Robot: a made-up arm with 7 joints.
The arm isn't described. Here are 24 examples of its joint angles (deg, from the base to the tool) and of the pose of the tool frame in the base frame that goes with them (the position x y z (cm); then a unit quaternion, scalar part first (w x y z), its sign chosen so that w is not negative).
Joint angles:
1: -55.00 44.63 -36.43 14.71 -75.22 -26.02 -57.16
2: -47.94 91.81 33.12 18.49 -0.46 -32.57 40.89
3: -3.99 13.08 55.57 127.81 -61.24 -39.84 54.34
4: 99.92 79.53 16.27 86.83 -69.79 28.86 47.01
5: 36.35 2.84 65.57 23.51 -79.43 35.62 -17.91
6: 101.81 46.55 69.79 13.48 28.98 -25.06 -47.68
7: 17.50 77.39 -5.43 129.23 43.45 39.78 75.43
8: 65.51 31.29 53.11 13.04 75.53 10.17 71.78
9: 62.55 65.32 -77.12 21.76 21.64 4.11 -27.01
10: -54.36 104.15 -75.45 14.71 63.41 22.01 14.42
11: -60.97 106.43 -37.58 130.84 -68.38 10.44 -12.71
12: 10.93 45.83 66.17 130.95 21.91 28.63 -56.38
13: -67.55 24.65 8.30 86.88 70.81 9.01 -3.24
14: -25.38 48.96 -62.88 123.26 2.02 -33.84 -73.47
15: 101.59 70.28 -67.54 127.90 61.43 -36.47 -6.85
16: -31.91 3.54 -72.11 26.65 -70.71 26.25 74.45
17: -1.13 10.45 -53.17 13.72 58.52 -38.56 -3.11
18: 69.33 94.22 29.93 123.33 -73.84 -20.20 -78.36
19: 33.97 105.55 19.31 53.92 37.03 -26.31 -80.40
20: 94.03 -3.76 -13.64 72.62 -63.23 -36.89 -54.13
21: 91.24 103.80 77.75 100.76 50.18 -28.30 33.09
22: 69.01 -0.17 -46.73 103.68 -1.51 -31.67 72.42
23: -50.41 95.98 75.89 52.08 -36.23 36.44 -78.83
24: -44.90 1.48 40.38 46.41 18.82 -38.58 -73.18
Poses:
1: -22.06 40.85 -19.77 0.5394 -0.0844 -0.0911 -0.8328
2: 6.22 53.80 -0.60 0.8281 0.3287 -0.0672 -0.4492
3: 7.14 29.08 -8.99 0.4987 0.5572 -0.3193 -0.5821
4: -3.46 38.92 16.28 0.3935 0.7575 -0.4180 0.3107
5: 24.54 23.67 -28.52 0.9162 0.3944 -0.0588 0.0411
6: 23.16 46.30 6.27 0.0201 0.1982 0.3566 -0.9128
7: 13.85 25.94 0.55 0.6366 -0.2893 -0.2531 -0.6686
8: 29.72 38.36 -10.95 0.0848 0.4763 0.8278 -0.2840
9: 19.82 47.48 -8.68 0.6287 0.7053 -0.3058 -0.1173
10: 4.98 54.11 2.21 0.5945 0.5787 0.5088 -0.2296
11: 0.96 27.94 -11.36 0.1232 -0.0591 -0.3407 -0.9302
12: 4.97 31.45 2.20 0.0417 0.5074 -0.7134 0.4816
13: -11.73 27.33 -23.39 0.9068 -0.0146 -0.1310 0.4005
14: -1.70 16.41 -19.02 0.7111 -0.0760 -0.6911 0.1046
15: 14.35 21.87 8.28 0.0253 -0.2148 -0.9029 -0.3716
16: -17.98 10.42 -33.40 0.2703 -0.2545 0.5411 -0.7546
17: 1.70 19.30 -38.81 0.9207 0.0310 -0.3858 0.0509
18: -3.17 27.36 14.62 0.8376 -0.5270 0.1081 0.0948
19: 3.66 45.26 18.25 0.2619 -0.5498 0.6446 -0.4623
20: 25.63 9.82 17.94 0.4082 -0.2752 0.8659 -0.0883
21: -20.72 29.71 3.17 0.6262 -0.6108 0.4563 0.1631
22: 20.78 3.17 4.40 0.2830 0.0489 0.5260 0.8005
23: 14.92 46.56 8.01 0.1782 -0.9770 0.1160 0.0138
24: -17.01 24.51 -30.63 0.4417 0.7783 -0.1133 0.4317
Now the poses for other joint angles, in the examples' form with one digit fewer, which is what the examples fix.
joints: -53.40 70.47 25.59 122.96 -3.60 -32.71 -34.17
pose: 9.2 29.4 -9.5 0.355 0.157 -0.839 -0.383
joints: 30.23 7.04 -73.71 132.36 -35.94 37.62 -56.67
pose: 9.0 4.5 -8.3 0.277 0.127 -0.952 -0.026
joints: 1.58 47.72 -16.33 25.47 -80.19 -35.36 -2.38
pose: 7.9 41.9 -26.7 0.555 0.150 -0.073 -0.815
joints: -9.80 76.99 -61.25 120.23 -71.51 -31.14 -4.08
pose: 4.4 25.4 -16.8 0.039 -0.138 -0.437 -0.888
